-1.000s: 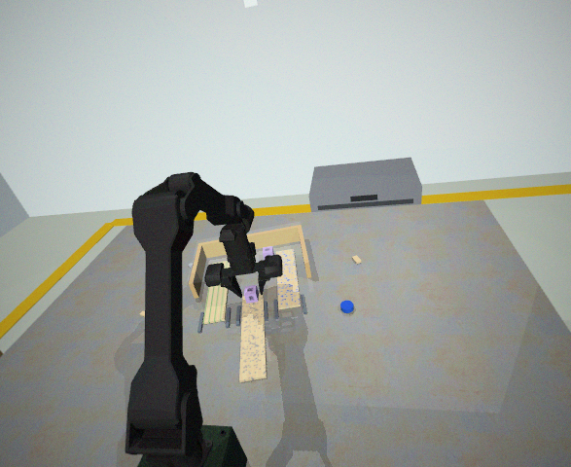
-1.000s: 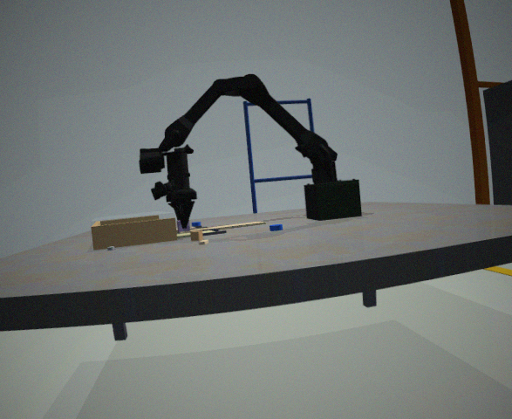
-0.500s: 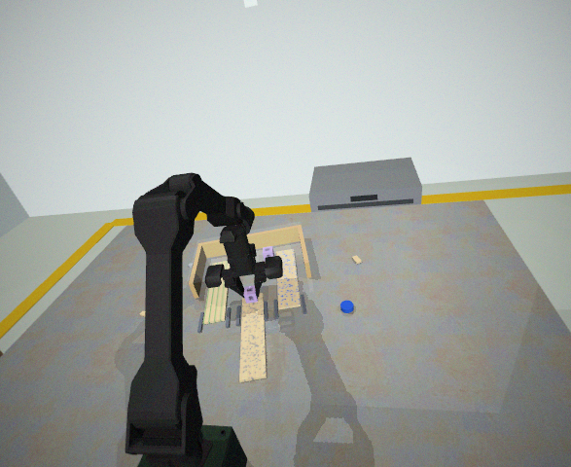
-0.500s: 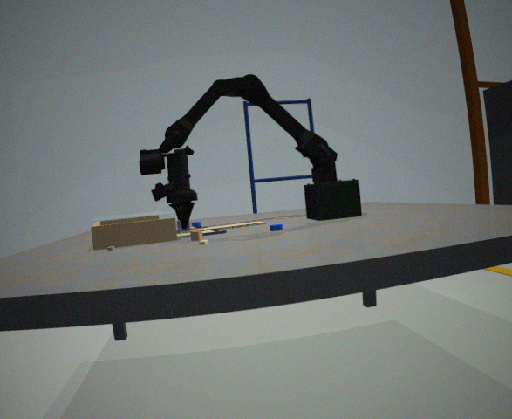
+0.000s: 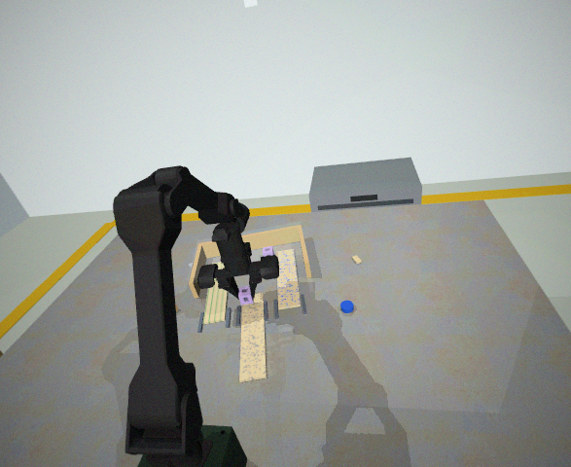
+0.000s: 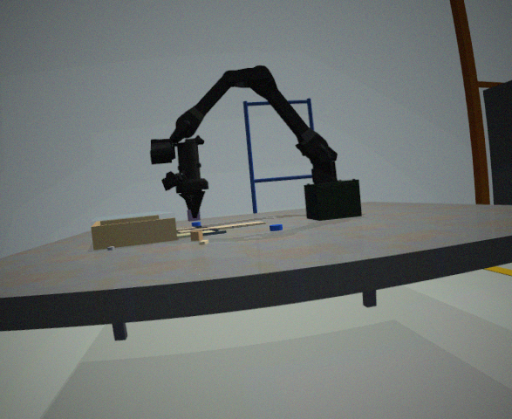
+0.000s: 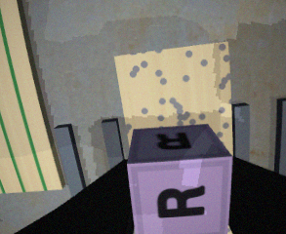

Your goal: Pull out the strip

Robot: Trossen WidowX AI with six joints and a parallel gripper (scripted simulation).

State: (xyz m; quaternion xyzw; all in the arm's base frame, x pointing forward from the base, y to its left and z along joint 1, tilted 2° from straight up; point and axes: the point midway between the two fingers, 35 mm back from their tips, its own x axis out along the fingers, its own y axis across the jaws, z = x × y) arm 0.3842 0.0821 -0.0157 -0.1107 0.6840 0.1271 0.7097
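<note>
Right now the tan speckled strip is 7 cm behind my gripper tip, 4 cm to the right of it and 4 cm below it. From my gripper tip the other things lie so: tan block: 22 cm ahead, 23 cm to the right, 4 cm below.
</note>
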